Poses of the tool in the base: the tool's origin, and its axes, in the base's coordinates. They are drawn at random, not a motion.
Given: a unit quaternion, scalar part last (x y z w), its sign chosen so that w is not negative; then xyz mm.
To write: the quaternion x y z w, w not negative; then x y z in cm. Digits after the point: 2 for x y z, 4 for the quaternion.
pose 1, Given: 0.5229 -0.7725 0.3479 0.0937 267.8 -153.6 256.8
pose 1, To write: 0.5229 -0.7725 0.3479 0.0937 26.78 -15.36 25.68
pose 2, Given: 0.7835 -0.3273 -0.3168 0.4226 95.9 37.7 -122.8
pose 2, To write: 0.7835 -0.3273 -0.3168 0.4226 9.59 3.77 -12.28
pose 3, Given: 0.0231 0.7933 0.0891 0.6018 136.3 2.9 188.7
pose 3, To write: 0.0231 0.7933 0.0891 0.6018 13.63 0.29 18.87
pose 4, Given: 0.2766 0.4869 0.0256 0.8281 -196.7 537.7 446.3
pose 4, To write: 0.2766 0.4869 0.0256 0.8281 -19.67 53.77 44.63
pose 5, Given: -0.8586 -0.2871 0.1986 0.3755 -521.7 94.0 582.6
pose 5, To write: -0.8586 -0.2871 0.1986 0.3755 -52.17 9.40 58.26
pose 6, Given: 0.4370 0.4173 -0.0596 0.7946 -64.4 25.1 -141.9
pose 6, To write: 0.4370 0.4173 -0.0596 0.7946 -6.44 2.51 -14.19
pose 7, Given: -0.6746 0.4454 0.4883 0.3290 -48.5 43.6 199.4
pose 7, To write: -0.6746 0.4454 0.4883 0.3290 -4.85 4.36 19.94
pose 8, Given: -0.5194 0.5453 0.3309 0.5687 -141.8 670.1 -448.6
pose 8, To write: -0.5194 0.5453 0.3309 0.5687 -14.18 67.01 -44.86
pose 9, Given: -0.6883 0.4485 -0.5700 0.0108 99.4 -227.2 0.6
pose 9, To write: -0.6883 0.4485 -0.5700 0.0108 9.94 -22.72 0.06
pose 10, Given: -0.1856 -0.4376 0.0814 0.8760 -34.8 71.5 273.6
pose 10, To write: -0.1856 -0.4376 0.0814 0.8760 -3.48 7.15 27.36
